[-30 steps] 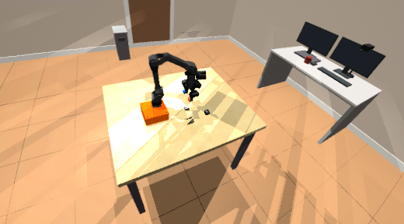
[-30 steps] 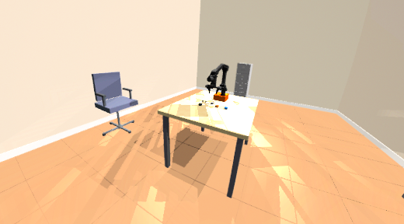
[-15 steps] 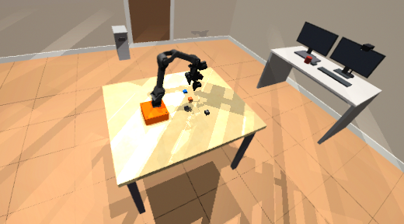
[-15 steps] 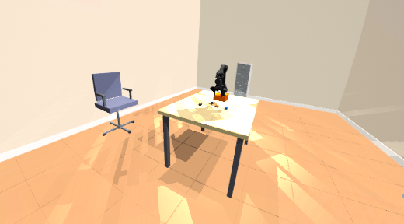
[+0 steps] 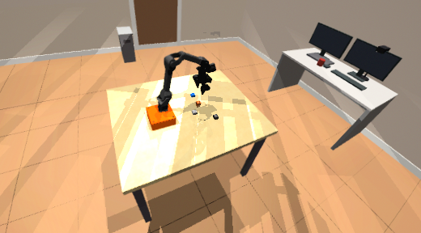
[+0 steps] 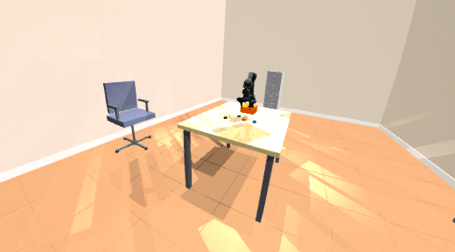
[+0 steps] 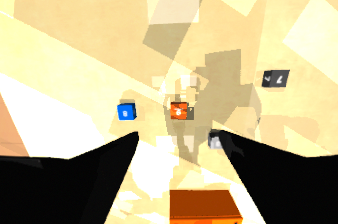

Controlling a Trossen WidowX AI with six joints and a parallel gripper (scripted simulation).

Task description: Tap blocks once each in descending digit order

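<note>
The orange block is 1 cm behind my gripper tip, 1 cm to the right of it and 12 cm below it. The rest, counted from my gripper tip: grey block 7 cm behind, 10 cm to the right, 12 cm below; black block 7 cm ahead, 19 cm to the right, 12 cm below; blue block 2 cm behind, 10 cm to the left, 12 cm below.
</note>
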